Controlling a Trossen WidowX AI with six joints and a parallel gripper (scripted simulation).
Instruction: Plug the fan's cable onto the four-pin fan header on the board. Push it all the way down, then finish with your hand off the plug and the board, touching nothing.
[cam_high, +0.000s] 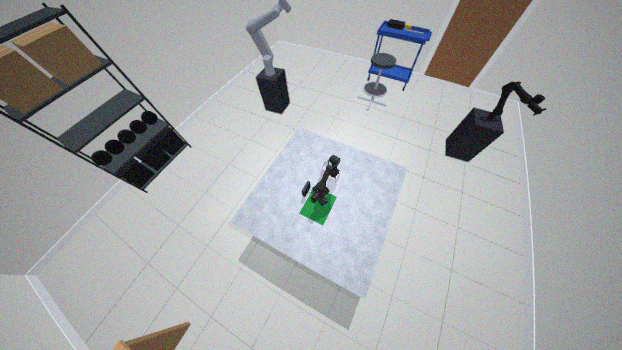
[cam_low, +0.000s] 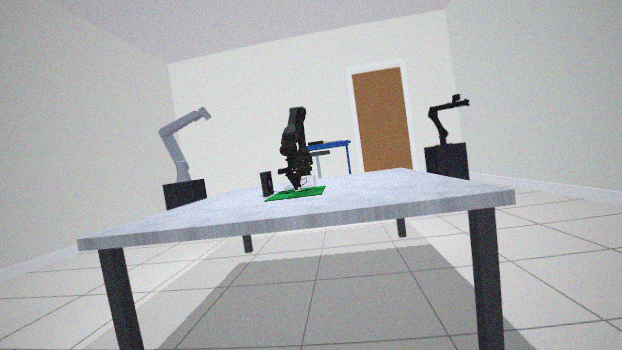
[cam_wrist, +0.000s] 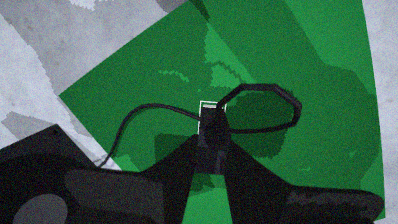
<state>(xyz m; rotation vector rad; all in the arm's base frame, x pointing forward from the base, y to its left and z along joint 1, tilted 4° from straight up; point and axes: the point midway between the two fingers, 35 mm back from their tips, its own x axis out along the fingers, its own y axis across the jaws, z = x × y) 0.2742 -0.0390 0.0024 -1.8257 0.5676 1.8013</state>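
Right now the black fan plug is 10 mm behind my gripper tip and 10 mm above it. The rest, counted from my gripper tip: black fan 140 mm to the right, 40 mm above, 30 mm behind; then green board 60 mm ahead, 40 mm below, 10 mm to the left.
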